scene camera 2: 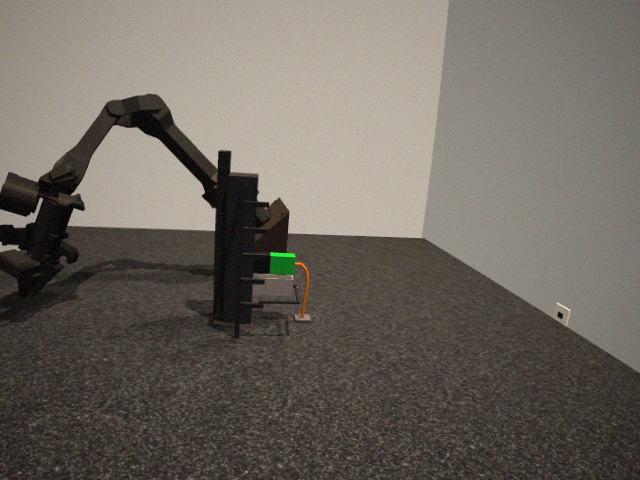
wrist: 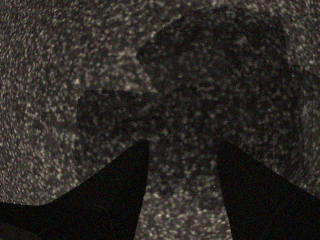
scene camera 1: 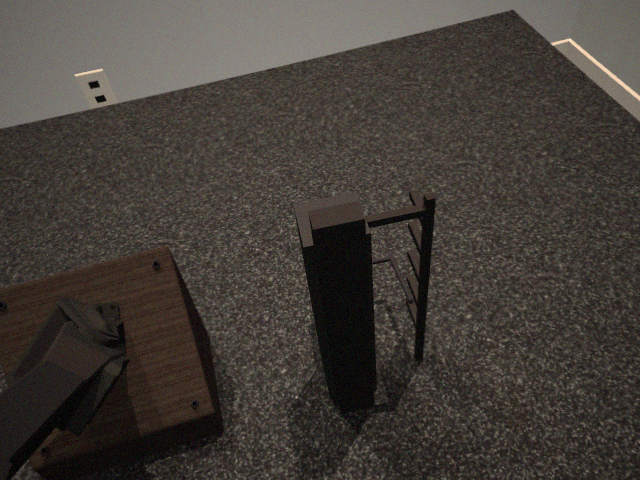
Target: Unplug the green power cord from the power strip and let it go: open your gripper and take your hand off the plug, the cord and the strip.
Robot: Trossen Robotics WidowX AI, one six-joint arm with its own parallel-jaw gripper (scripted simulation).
Observation:
The pictures show: my gripper and a stand.
My gripper also shows in the wrist view.

